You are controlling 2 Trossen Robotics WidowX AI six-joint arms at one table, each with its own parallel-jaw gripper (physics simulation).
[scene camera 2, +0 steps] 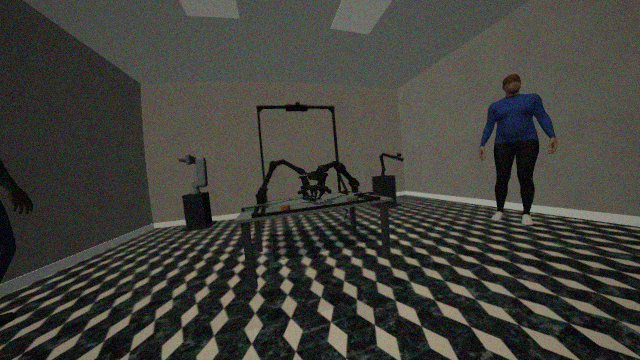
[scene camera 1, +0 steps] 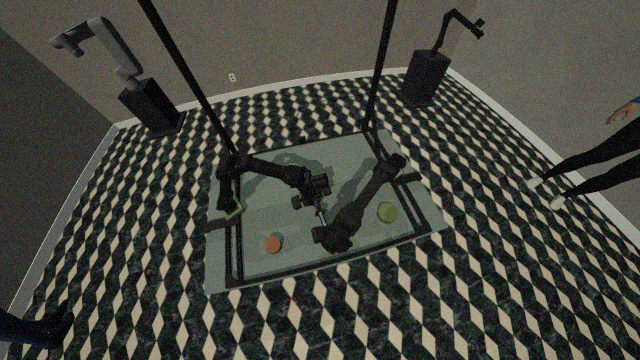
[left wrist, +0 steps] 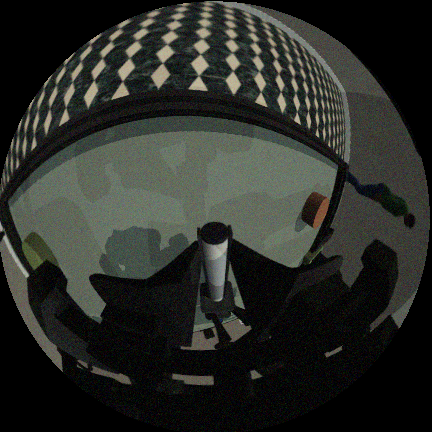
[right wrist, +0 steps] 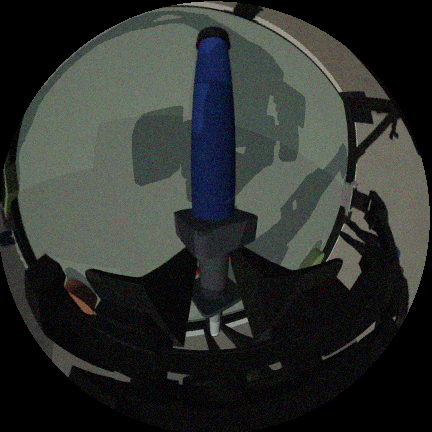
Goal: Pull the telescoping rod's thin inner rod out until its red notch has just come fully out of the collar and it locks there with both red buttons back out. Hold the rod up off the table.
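Observation:
The telescoping rod is held up off the table between the arms. Its blue handle (right wrist: 213, 135) with a black end cap and its dark collar (right wrist: 215, 235) show in the right wrist view. My right gripper (right wrist: 212, 246) (scene camera 1: 311, 200) is shut on the collar. A red button (right wrist: 197, 270) shows at the collar's left, and another red bit (right wrist: 230, 259) at its right, both partly hidden by the fingers. The pale thin inner rod (scene camera 1: 321, 215) (left wrist: 216, 267) (right wrist: 215, 326) sticks out of the collar. My left gripper (left wrist: 213, 244) is shut on its black-tipped end. I cannot make out the red notch.
An orange cylinder (scene camera 1: 273, 244) (scene camera 2: 285, 207) (left wrist: 316, 210) (right wrist: 81, 296) stands on the table at the lower left in scene camera 1. A green disc (scene camera 1: 387, 212) (left wrist: 39, 251) lies at the right. A yellow-green angled piece (scene camera 1: 236, 209) is by the left edge. Black frame bars (scene camera 1: 325, 261) edge the table.

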